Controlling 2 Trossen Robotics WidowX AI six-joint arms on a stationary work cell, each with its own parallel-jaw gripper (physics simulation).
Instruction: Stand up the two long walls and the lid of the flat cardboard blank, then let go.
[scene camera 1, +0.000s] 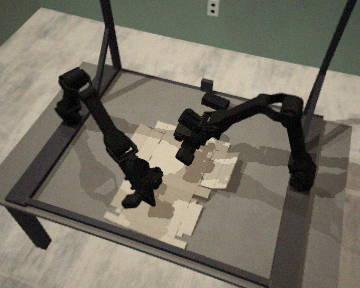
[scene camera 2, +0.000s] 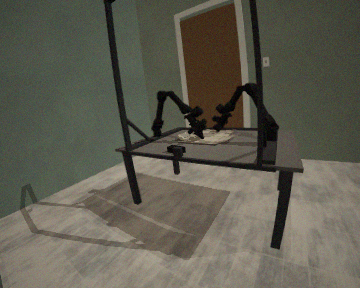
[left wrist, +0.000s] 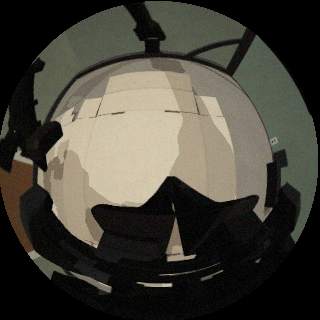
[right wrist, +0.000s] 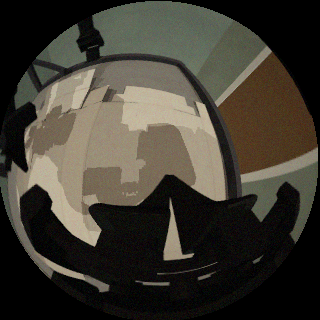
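Seen in the pictures: left gripper, fingertip midpoint: (scene camera 1: 182, 149) (scene camera 2: 203, 139) (left wrist: 170, 179); right gripper, fingertip midpoint: (scene camera 1: 154, 206) (scene camera 2: 216, 131) (left wrist: 45, 169) (right wrist: 168, 178); left arm's base at its link origin: (scene camera 1: 300, 185) (scene camera 2: 157, 136) (right wrist: 93, 59); right arm's base at its link origin: (scene camera 1: 72, 121) (scene camera 2: 271, 140) (left wrist: 151, 51).
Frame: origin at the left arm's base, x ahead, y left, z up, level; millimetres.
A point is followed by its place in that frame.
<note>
The pale tan cardboard blank (scene camera 1: 172, 192) {x 418, y 175, z -8 mm} (scene camera 2: 220, 136) {x 538, y 106, z -16 mm} (left wrist: 140, 145) {x 492, y 16, z -18 mm} (right wrist: 110, 130) {x 400, y 182, z -9 mm} lies spread out on the table. Its long walls and lid look flat or nearly flat; small tilts cannot be told. Shadows of the arms cover parts of it. My left gripper (scene camera 2: 201, 136) {x 449, y -17, z -8 mm} (left wrist: 170, 179) {x 449, y -17, z -8 mm} is shut and empty, low over the blank; in scene camera 1 its fingertips are hidden behind its own body. My right gripper (scene camera 1: 153, 204) {x 458, y 246, z -9 mm} (scene camera 2: 216, 130) {x 458, y 246, z -9 mm} (right wrist: 168, 178) {x 458, y 246, z -9 mm} is shut and empty, above the blank's part nearer the front edge in scene camera 1. Whether either gripper touches the cardboard cannot be told.
The grey table (scene camera 1: 235, 220) {x 181, y 199, z -19 mm} (scene camera 2: 240, 152) {x 766, y -217, z -19 mm} has a dark raised frame along its edges. Dark upright posts (scene camera 1: 111, 40) {x 879, y -342, z 159 mm} (scene camera 2: 117, 75) {x 40, y -362, z 507 mm} stand at its sides. A small black block (scene camera 1: 215, 101) (scene camera 2: 176, 149) sits at the table's edge. The two grippers are close together over the blank.
</note>
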